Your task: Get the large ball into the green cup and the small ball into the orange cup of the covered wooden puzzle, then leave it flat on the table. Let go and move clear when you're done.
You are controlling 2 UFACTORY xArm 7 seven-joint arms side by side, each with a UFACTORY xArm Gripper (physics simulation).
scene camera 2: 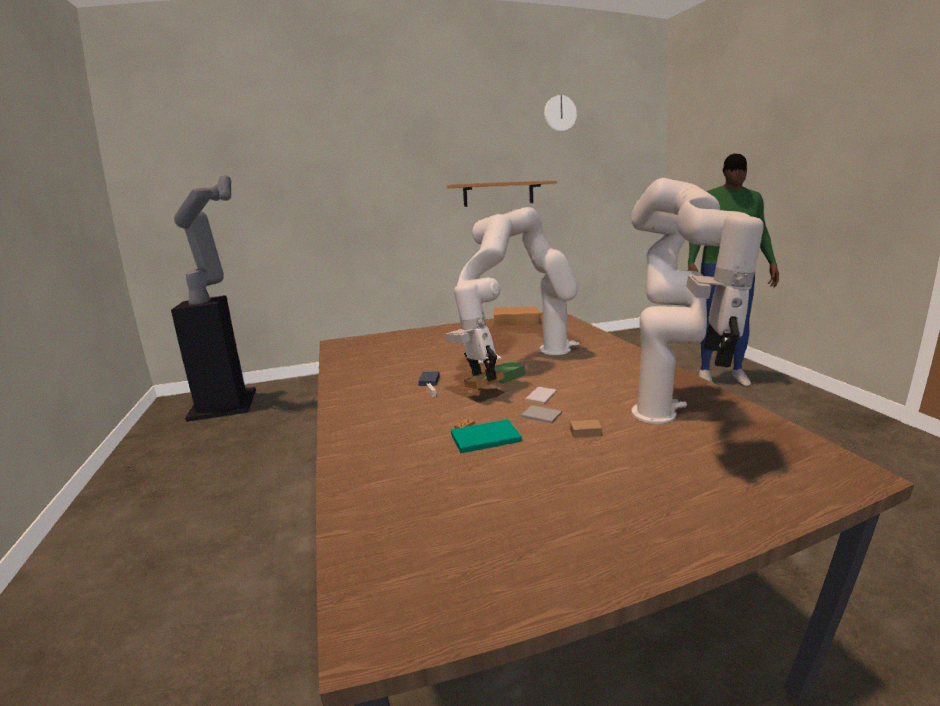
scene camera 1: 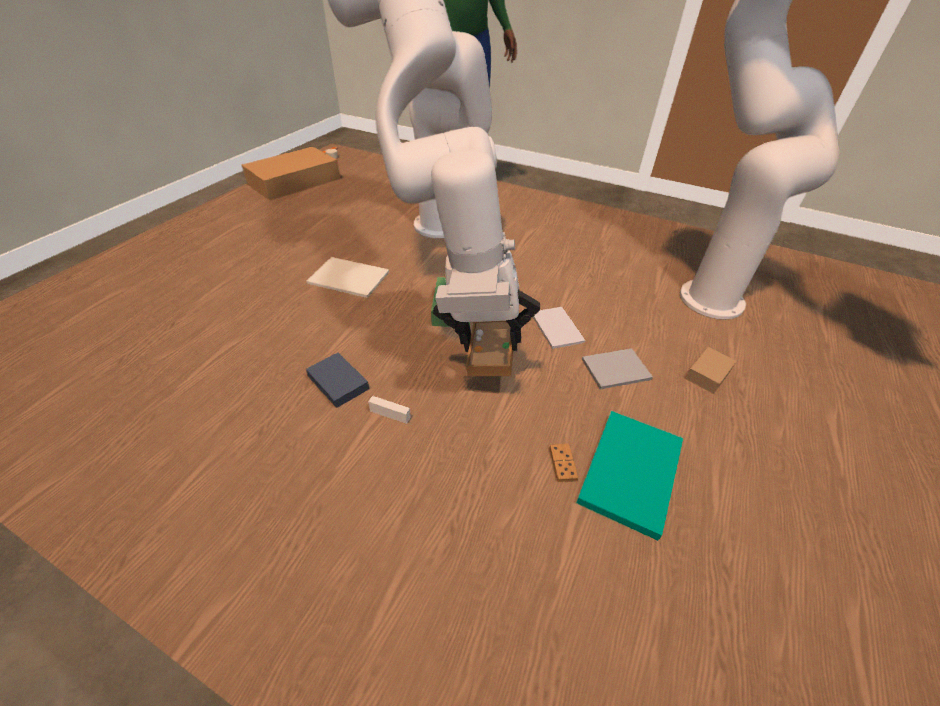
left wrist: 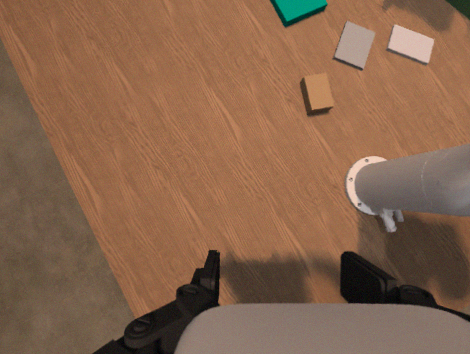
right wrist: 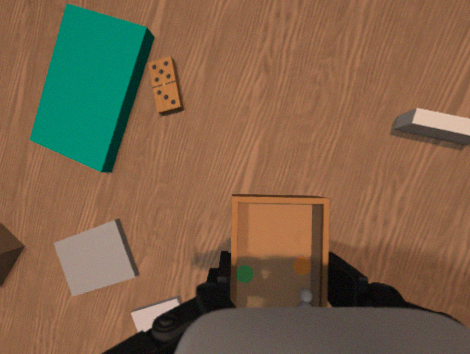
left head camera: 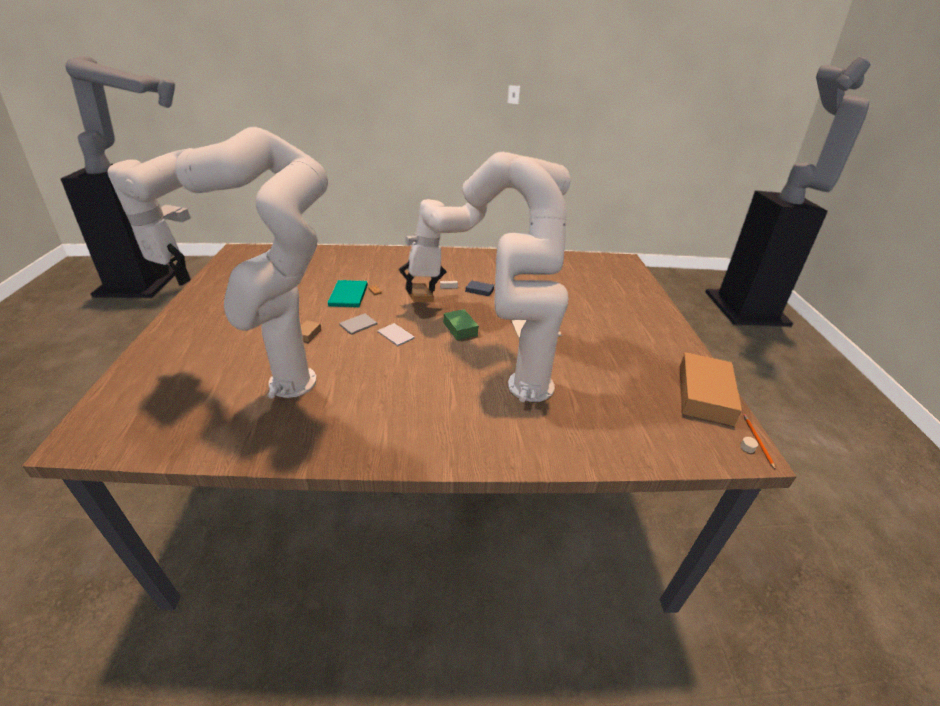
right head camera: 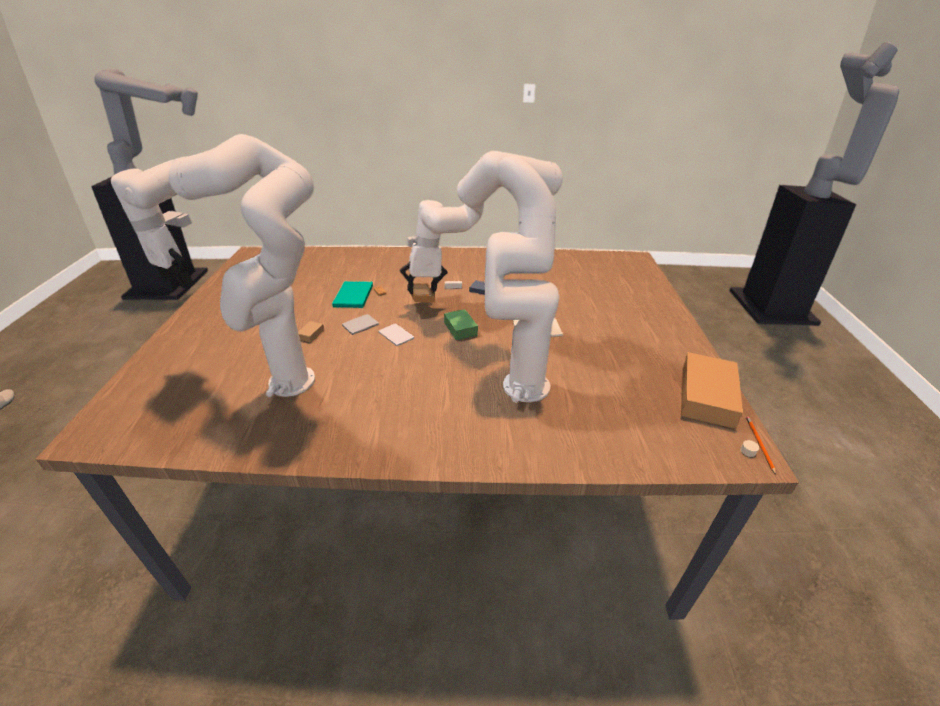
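Pixels of known places: left gripper, between the fingertips: (scene camera 2: 716, 357) (left wrist: 279, 271) (left head camera: 174, 279) (right head camera: 178, 282); right gripper, between the fingertips: (scene camera 2: 484, 378) (scene camera 1: 491, 345) (right wrist: 275, 271) (left head camera: 419, 292) (right head camera: 421, 293); left arm's base, origin of its link: (scene camera 2: 653, 414) (scene camera 1: 711, 300) (left wrist: 371, 185) (left head camera: 293, 382) (right head camera: 292, 381); right arm's base, origin of its link: (scene camera 2: 555, 350) (scene camera 1: 439, 225) (left head camera: 530, 386) (right head camera: 526, 386).
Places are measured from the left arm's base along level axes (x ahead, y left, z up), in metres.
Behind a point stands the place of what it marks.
The wooden puzzle (left head camera: 422, 294) {y -0.252, x 0.430, z 0.070 m} (right head camera: 423, 294) {y -0.252, x 0.429, z 0.072 m} (scene camera 1: 490, 358) {y -0.217, x 0.487, z 0.068 m} (scene camera 2: 474, 382) {y -0.193, x 0.492, z 0.070 m} (right wrist: 275, 225) {y -0.217, x 0.486, z 0.068 m} is an open-looking tray held off the table, with its shadow below. My right gripper (scene camera 1: 491, 341) {y -0.237, x 0.455, z 0.061 m} (scene camera 2: 482, 371) {y -0.237, x 0.455, z 0.061 m} (right wrist: 275, 271) {y -0.237, x 0.455, z 0.061 m} is shut on its two long sides. In the right wrist view the green cup (right wrist: 244, 274) {y -0.217, x 0.446, z 0.073 m} is at the left and the orange cup (right wrist: 301, 266) {y -0.248, x 0.471, z 0.066 m} at the right. Grey balls (right wrist: 306, 295) {y -0.266, x 0.451, z 0.058 m} (scene camera 1: 479, 333) {y -0.269, x 0.445, z 0.061 m} lie together just below the orange cup there, partly hidden by the gripper body; which is larger I cannot tell. My left gripper (left wrist: 279, 271) {y 0.290, x 0.015, z 0.271 m} (scene camera 2: 727, 349) {y 0.290, x 0.015, z 0.271 m} is open and empty, high above the table's side.
A green block (left head camera: 460, 324) {y -0.397, x 0.333, z 0.036 m} lies near the puzzle. Also on the table (left head camera: 455, 425) {y -0.458, x -0.065, z 0.000 m} are a teal book (scene camera 1: 632, 472) {y 0.034, x 0.500, z 0.015 m} (right wrist: 90, 90) {y 0.022, x 0.491, z 0.015 m}, a domino (scene camera 1: 563, 462) {y -0.049, x 0.541, z 0.009 m} (right wrist: 165, 85) {y -0.053, x 0.537, z 0.009 m}, a grey slab (scene camera 1: 617, 367) {y -0.069, x 0.315, z 0.007 m}, a pale slab (scene camera 1: 560, 326) {y -0.199, x 0.281, z 0.006 m}, a navy block (scene camera 1: 337, 378) {y -0.408, x 0.635, z 0.018 m} and a white bar (scene camera 1: 389, 408) {y -0.297, x 0.630, z 0.022 m}.
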